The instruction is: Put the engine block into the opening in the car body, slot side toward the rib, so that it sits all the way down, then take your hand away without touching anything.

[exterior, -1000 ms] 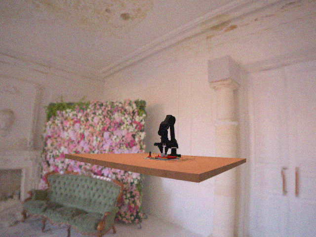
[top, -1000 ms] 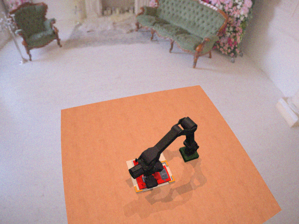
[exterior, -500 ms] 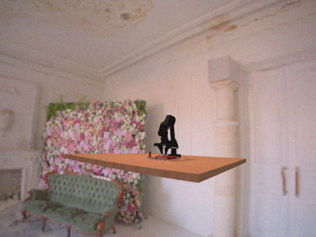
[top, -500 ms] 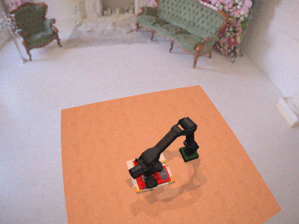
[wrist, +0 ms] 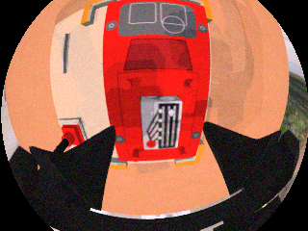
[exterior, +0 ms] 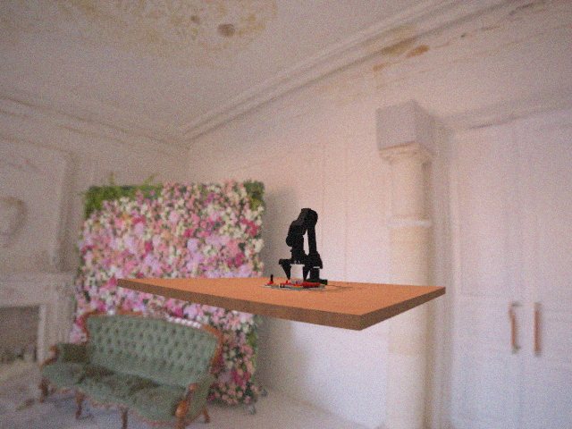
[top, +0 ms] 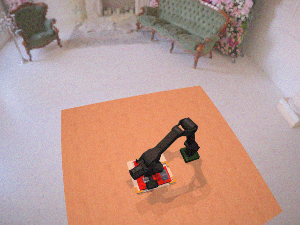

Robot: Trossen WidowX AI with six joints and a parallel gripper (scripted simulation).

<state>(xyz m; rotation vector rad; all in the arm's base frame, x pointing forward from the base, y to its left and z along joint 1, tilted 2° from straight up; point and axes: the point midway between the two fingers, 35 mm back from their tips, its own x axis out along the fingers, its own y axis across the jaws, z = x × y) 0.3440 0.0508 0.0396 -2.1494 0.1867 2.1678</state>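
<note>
Now: the engine block 2 cm below my gripper tip.
</note>
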